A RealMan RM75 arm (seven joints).
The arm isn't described. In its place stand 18 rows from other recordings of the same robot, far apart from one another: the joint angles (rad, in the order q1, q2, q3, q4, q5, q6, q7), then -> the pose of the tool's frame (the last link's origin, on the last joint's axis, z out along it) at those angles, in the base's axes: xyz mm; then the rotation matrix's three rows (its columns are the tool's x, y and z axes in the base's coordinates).
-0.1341 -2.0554 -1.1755 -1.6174 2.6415 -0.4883 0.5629 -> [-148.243 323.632 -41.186], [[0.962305 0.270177 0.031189], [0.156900 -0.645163 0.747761], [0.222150 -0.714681 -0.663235]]
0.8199 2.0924 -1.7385 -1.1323 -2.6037 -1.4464 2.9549 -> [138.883 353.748 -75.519], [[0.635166 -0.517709 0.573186], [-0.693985 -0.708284 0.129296], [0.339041 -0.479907 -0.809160]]
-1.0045 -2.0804 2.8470 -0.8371 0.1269 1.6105 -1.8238 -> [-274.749 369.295 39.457], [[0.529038 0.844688 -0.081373], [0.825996 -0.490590 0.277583], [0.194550 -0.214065 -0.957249]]
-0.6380 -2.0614 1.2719 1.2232 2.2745 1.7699 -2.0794 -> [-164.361 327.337 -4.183], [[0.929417 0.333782 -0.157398], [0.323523 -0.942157 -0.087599], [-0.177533 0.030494 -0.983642]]
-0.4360 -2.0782 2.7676 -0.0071 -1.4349 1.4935 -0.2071 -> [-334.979 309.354 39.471], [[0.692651 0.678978 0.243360], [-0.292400 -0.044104 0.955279], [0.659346 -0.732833 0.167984]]
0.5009 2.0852 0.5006 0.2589 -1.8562 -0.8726 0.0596 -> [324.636 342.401 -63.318], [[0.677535 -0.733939 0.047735], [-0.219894 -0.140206 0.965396], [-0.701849 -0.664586 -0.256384]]
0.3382 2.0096 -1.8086 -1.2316 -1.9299 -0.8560 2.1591 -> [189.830 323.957 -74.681], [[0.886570 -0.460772 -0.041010], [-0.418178 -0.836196 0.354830], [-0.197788 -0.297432 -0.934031]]
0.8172 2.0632 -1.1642 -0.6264 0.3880 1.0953 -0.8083 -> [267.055 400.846 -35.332], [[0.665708 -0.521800 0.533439], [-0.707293 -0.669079 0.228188], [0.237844 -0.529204 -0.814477]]
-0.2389 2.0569 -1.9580 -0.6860 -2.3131 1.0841 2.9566 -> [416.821 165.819 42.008], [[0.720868 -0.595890 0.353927], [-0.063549 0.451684 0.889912], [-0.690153 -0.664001 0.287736]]
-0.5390 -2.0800 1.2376 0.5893 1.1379 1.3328 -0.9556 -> [-183.596 361.245 -19.413], [[0.681080 0.262786 0.683428], [-0.103202 -0.889608 0.444913], [0.724900 -0.373553 -0.578774]]
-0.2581 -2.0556 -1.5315 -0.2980 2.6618 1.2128 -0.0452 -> [-377.292 299.358 69.939], [[0.749703 0.661358 -0.023491], [-0.187465 0.246282 0.950895], [0.634667 -0.708485 0.308620]]
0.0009 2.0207 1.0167 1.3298 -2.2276 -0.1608 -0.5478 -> [221.358 303.463 -51.072], [[0.731277 -0.680100 -0.051943], [-0.258425 -0.346736 0.901660], [-0.631229 -0.645940 -0.429314]]
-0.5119 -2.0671 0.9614 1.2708 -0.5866 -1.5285 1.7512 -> [-255.473 356.686 62.341], [[0.944025 -0.114440 -0.309386], [-0.001225 -0.939104 0.343632], [-0.329870 -0.324018 -0.886678]]
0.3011 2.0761 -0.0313 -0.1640 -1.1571 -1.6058 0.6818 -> [375.043 257.345 98.842], [[0.434960 -0.879899 -0.191278], [0.412102 0.005649 0.911120], [-0.800614 -0.475127 0.365065]]
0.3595 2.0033 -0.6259 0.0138 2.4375 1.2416 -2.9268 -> [402.602 290.462 51.968], [[0.759083 -0.649228 0.047912], [0.003940 0.078179 0.996932], [-0.650982 -0.756565 0.061902]]
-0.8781 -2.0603 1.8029 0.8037 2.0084 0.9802 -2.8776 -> [-123.778 374.886 -120.044], [[0.567001 0.810695 -0.145887], [0.822926 -0.549741 0.143449], [0.036093 -0.201390 -0.978846]]
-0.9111 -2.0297 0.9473 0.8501 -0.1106 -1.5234 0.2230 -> [-234.361 408.114 40.478], [[0.198118 0.732677 -0.651102], [0.980125 -0.154989 0.123825], [-0.010190 -0.662694 -0.748821]]
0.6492 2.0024 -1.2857 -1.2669 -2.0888 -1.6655 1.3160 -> [134.921 346.528 14.375], [[0.875094 0.483808 0.011827], [0.483364 -0.874973 0.027958], [0.023874 -0.018749 -0.999539]]
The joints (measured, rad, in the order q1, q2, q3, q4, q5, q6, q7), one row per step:
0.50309 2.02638 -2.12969 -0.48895 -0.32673 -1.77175 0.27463
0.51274 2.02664 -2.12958 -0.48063 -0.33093 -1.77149 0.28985
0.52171 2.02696 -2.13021 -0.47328 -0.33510 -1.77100 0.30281
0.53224 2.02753 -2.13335 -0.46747 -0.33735 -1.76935 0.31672
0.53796 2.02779 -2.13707 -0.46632 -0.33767 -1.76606 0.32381
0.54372 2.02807 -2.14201 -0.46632 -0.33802 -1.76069 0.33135
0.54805 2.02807 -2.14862 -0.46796 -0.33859 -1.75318 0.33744
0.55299 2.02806 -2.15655 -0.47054 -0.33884 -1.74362 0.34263
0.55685 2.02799 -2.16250 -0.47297 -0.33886 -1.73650 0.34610
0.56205 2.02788 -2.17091 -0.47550 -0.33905 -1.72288 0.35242
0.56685 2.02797 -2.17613 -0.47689 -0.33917 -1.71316 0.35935
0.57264 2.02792 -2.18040 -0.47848 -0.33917 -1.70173 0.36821
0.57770 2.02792 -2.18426 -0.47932 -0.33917 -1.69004 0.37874
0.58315 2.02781 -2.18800 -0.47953 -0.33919 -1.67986 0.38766
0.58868 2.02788 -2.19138 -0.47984 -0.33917 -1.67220 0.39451
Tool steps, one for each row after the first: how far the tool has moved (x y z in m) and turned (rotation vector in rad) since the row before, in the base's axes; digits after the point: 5 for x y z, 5 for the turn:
-0.00053 0.00125 -0.00082 -0.01668 -0.00833 0.00080
-0.00057 0.00102 -0.00090 -0.01493 -0.00819 0.00164
-0.00136 0.00108 -0.00116 -0.01665 -0.00779 0.00316
-0.00108 0.00054 -0.00095 -0.00901 -0.00507 0.00217
-0.00125 0.00051 -0.00128 -0.00974 -0.00647 0.00214
-0.00105 0.00020 -0.00159 -0.00889 -0.00811 0.00195
-0.00131 0.00026 -0.00189 -0.00824 -0.00940 0.00267
-0.00112 0.00020 -0.00137 -0.00563 -0.00664 0.00261
-0.00117 0.00060 -0.00233 -0.00819 -0.01282 0.00012
-0.00107 0.00068 -0.00162 -0.00747 -0.00908 -0.00043
-0.00130 0.00116 -0.00161 -0.00777 -0.00991 -0.00162
-0.00095 0.00117 -0.00162 -0.00881 -0.01049 -0.00396
-0.00093 0.00113 -0.00145 -0.00757 -0.00977 -0.00256
-0.00113 0.00091 -0.00119 -0.00624 -0.00740 -0.00025

